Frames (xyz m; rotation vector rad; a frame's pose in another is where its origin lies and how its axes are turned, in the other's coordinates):
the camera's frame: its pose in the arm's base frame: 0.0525 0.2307 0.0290 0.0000 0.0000 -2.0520
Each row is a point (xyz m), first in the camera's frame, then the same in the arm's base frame.
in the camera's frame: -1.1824 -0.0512 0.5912
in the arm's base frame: 0.5544 1.3025 0.6202
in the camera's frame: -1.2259 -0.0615 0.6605
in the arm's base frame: 0.5654 1.3458 0.6895
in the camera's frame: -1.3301 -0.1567 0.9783
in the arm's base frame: 0.5292 1.4823 1.0073
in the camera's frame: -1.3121 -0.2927 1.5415
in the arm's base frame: 0.4003 1.5293 1.5705
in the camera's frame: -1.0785 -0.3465 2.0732
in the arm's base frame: 0.2445 1.3471 2.1022
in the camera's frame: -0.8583 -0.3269 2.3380
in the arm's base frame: 0.1600 1.1428 2.3670
